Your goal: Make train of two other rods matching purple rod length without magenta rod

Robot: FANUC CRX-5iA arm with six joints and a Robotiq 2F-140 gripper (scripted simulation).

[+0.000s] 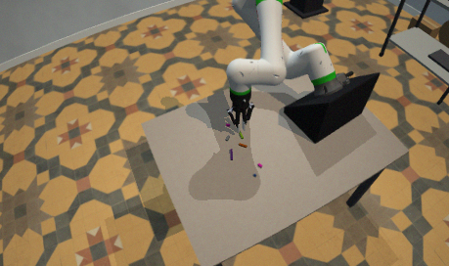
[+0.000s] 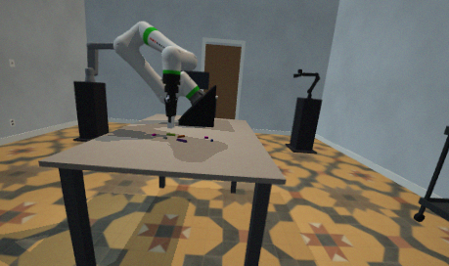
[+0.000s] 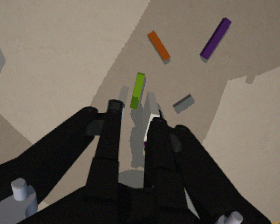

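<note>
The lime rod is 7 cm below my hand. The rest, counted from my hand: grey rod: 7 cm ahead, 1 cm to the right, 7 cm below; then orange rod: 2 cm ahead, 6 cm to the left, 7 cm below; then purple rod: 10 cm ahead, 8 cm to the left, 7 cm below.
</note>
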